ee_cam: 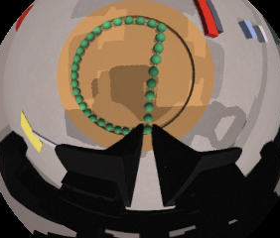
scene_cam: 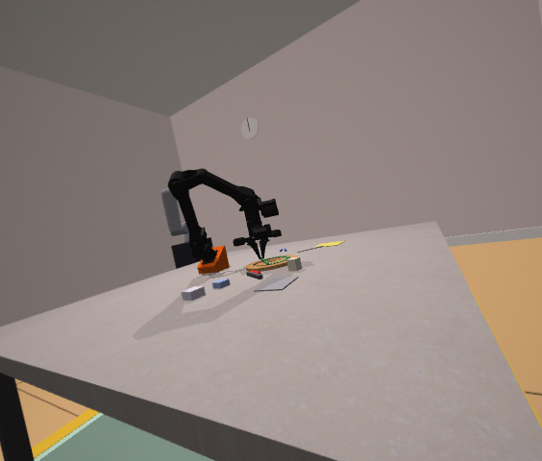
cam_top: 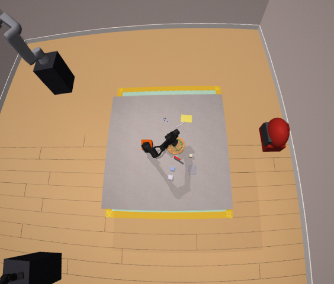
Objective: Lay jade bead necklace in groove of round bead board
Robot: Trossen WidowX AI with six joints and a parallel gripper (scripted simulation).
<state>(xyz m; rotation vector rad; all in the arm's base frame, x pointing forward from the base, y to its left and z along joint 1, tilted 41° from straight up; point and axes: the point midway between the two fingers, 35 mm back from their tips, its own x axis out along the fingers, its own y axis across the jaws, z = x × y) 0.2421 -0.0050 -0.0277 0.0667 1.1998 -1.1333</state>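
My gripper tip is now 5 cm short of the round wooden bead board, 2 cm to the left of it and 1 cm above it. Round my gripper tip: beige cube (20 cm ahead, 15 cm to the right); red-handled tool (18 cm to the right, 7 cm ahead, 2 cm below); blue block (27 cm to the right, 1 cm below).
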